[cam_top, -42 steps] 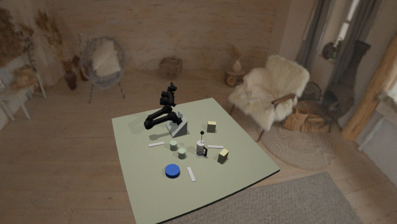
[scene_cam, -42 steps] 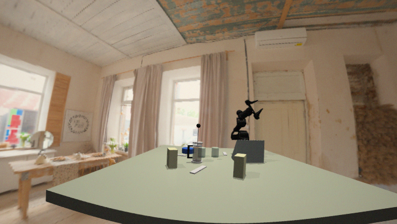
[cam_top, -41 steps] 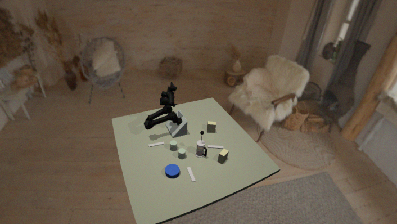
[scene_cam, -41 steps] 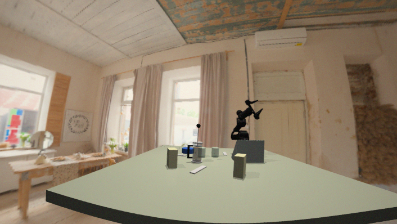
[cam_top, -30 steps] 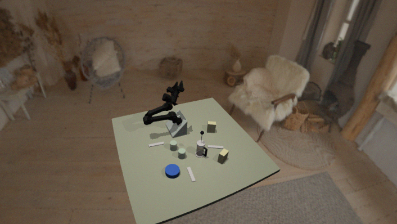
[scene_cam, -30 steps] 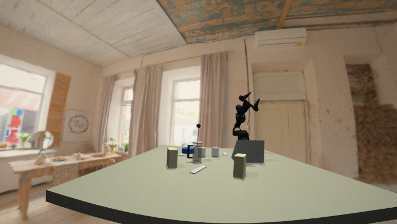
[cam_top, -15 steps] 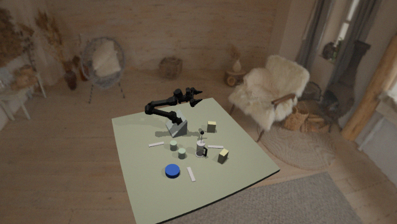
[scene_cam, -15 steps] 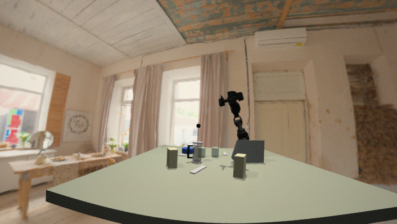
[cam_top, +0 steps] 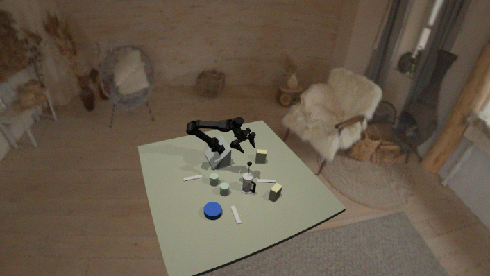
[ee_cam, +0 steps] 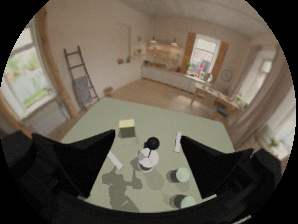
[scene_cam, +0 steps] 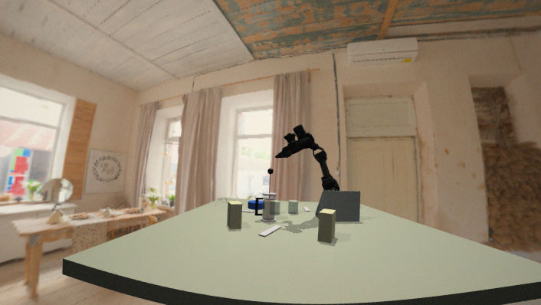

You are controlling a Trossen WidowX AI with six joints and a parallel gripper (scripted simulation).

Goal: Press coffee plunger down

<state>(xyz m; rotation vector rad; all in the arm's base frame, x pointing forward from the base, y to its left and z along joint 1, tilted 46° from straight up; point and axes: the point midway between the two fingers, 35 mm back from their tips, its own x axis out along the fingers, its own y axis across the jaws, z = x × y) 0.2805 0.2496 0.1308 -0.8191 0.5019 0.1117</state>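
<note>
Now: gripper tip 50 mm short of the coffee press and 220 mm above it. The rest, counted from my gripper tip: blue disc 160 mm ahead, 300 mm to the right, 320 mm below.
</note>
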